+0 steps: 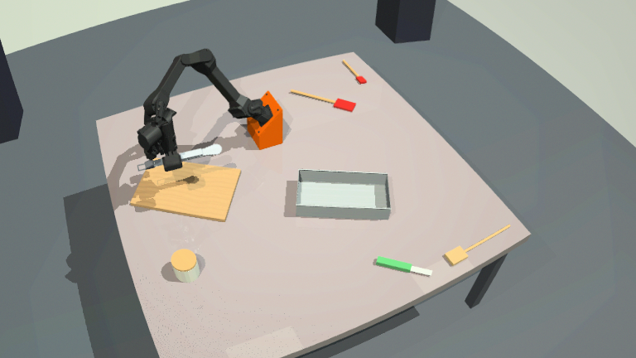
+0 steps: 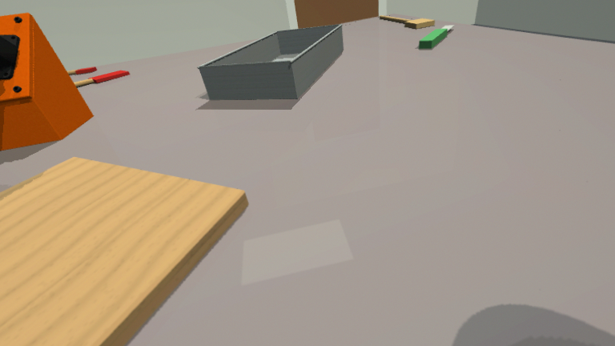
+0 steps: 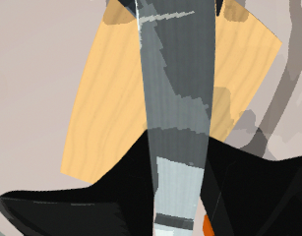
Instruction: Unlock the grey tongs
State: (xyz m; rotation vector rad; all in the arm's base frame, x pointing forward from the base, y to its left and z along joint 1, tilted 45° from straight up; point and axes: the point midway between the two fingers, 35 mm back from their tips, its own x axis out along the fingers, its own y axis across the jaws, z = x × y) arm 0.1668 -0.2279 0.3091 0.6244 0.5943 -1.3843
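Right now the wooden board is 1 cm behind my gripper tip, 3 cm to the left of it and 11 cm below it. The rest, counted from my gripper tip: green-handled tool 55 cm ahead, 61 cm to the left, 11 cm below; cork-lidded jar 34 cm ahead, 4 cm to the right, 9 cm below; grey roasting tin 21 cm ahead, 53 cm to the left, 9 cm below.
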